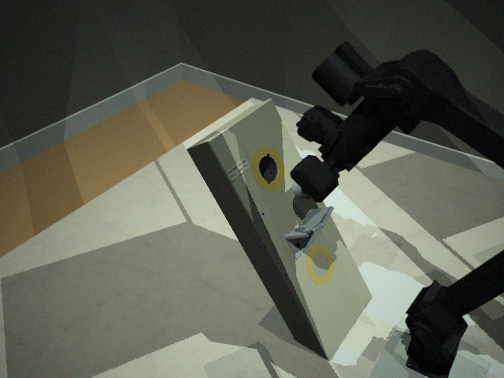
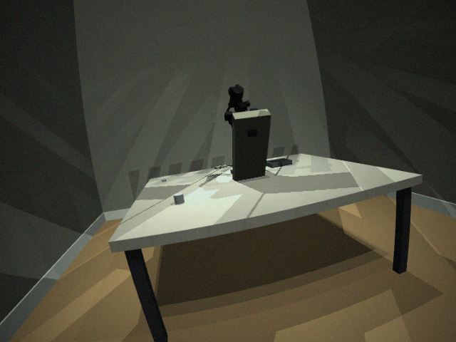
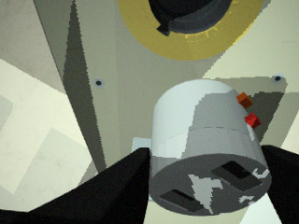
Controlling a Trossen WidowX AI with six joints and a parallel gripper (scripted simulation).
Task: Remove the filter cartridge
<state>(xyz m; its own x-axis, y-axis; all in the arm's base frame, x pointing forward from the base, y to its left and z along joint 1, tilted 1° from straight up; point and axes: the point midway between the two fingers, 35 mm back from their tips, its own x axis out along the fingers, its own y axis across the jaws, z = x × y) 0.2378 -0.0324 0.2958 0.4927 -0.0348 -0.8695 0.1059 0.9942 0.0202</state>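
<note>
Now: gripper tip 290 mm past the tray, 320 mm to the right of it and 280 mm above it. Also, from my gripper tip: grey bracket: 100 mm below; then round grey filter cartridge: right at my gripper tip.
</note>
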